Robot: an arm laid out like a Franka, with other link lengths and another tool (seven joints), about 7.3 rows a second.
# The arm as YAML. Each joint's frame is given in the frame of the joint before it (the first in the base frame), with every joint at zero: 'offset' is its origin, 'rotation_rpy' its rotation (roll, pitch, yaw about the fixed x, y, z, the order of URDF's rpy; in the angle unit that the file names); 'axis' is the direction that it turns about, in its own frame. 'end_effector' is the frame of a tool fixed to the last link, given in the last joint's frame.
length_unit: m
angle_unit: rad
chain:
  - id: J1
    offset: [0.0, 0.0, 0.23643]
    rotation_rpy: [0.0, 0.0, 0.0]
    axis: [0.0, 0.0, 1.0]
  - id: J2
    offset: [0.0, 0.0, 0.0]
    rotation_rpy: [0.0, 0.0, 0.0]
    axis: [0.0, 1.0, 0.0]
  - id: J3
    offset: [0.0, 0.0, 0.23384]
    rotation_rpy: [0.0, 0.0, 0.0]
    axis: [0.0, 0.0, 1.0]
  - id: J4
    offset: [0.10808, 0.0, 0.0]
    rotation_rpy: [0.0, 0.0, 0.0]
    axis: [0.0, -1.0, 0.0]
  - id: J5
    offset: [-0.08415, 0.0, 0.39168]
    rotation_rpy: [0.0, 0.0, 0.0]
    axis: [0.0, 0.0, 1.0]
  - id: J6
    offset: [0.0, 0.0, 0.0]
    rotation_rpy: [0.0, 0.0, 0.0]
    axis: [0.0, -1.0, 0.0]
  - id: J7
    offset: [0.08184, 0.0, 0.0]
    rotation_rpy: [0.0, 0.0, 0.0]
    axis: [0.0, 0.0, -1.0]
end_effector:
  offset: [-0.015, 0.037, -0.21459]
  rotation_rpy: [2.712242, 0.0, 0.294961]
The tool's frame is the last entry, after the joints.
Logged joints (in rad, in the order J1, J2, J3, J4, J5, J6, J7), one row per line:
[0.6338 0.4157 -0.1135 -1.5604 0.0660 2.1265 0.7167]
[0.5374 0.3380 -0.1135 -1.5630 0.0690 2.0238 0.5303]
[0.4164 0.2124 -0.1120 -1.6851 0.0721 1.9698 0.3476]
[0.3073 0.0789 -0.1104 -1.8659 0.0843 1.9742 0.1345]
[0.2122 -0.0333 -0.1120 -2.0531 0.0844 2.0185 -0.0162]
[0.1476 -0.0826 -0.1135 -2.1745 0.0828 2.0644 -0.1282]
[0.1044 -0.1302 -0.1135 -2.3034 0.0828 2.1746 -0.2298]
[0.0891 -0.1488 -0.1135 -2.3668 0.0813 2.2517 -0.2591]
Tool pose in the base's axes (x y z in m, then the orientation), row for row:
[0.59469 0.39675 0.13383 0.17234 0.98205 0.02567 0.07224]
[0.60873 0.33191 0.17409 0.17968 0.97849 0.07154 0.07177]
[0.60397 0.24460 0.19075 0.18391 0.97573 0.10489 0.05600]
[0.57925 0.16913 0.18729 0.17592 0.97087 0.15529 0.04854]
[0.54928 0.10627 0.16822 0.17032 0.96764 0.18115 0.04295]
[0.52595 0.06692 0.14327 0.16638 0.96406 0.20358 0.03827]
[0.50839 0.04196 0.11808 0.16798 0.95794 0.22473 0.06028]
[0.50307 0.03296 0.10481 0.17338 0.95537 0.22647 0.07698]
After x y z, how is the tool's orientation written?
As a quaternion, w x y z.
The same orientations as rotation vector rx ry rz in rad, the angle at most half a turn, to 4 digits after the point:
[2.7867 0.0728 0.2050]
[2.7655 0.2022 0.2028]
[2.7513 0.2958 0.1579]
[2.7496 0.4398 0.1375]
[2.7489 0.5146 0.1220]
[2.7446 0.5796 0.1090]
[2.7248 0.6392 0.1715]
[2.7094 0.6423 0.2183]

